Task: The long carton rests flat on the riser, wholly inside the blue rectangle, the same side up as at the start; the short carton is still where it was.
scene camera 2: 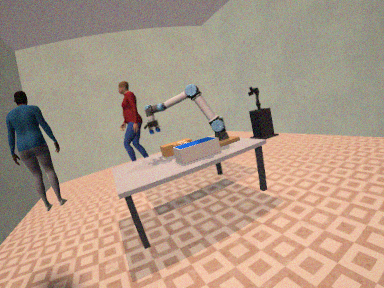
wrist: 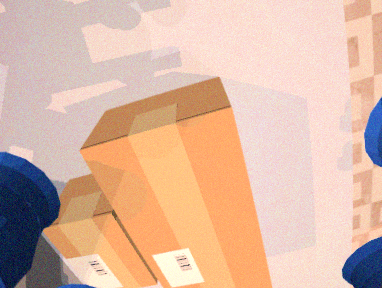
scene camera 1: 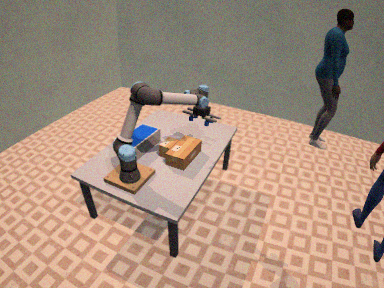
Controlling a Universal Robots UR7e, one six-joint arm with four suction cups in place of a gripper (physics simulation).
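Pixels of known places: hand, tool point: (scene camera 2: 155,132) (wrist: 220,239) (scene camera 1: 200,121); arm's base, link origin: (scene camera 2: 221,138) (scene camera 1: 130,176).
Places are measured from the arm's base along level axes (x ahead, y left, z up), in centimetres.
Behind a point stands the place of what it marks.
The long carton (scene camera 1: 184,154) @(x 36.6, y -21.4, z 6.9 cm) (scene camera 2: 167,150) @(x 57.3, y -6.4, z 3.1 cm) (wrist: 215,200) @(x 51.4, y -18.4, z 6.9 cm) lies flat on the table, with tape and a white label on its top. The short carton (scene camera 1: 164,149) @(x 36.4, y -3.0, z 4.6 cm) (wrist: 120,250) @(x 45.3, y -5.2, z 6.9 cm) lies close along its side, lower, also label up; whether they touch is unclear. The riser (scene camera 1: 151,143) @(x 41.5, y 14.7, z 1.1 cm) (scene camera 2: 200,152) @(x 37.0, y 34.4, z 1.4 cm) is a pale box with a blue rectangle (scene camera 1: 143,133) @(x 40.6, y 22.2, z 8.7 cm) (scene camera 2: 197,144) @(x 38.0, y 34.3, z 8.5 cm) on its top, on the short carton's other side. My gripper (scene camera 1: 199,120) @(x 63.4, y -18.8, z 22.6 cm) (scene camera 2: 154,130) @(x 63.4, y -18.8, z 22.6 cm) has blue cups, suction off, and hangs above the table past the cartons' far ends, holding nothing. Cups edge the wrist view.
The arm's base stands on a wooden board (scene camera 1: 113,178) @(x -8.7, y 8.2, z 0.2 cm) at one end of the table (scene camera 1: 95,167) @(x -5.7, y 33.4, z -3.4 cm) (scene camera 2: 137,175) @(x 91.7, y 28.6, z -3.3 cm). A person in teal (scene camera 1: 334,60) (scene camera 2: 32,127) and one in red and blue (scene camera 1: 372,200) (scene camera 2: 130,110) stand off the table. A black pedestal (scene camera 2: 262,123) stands behind.
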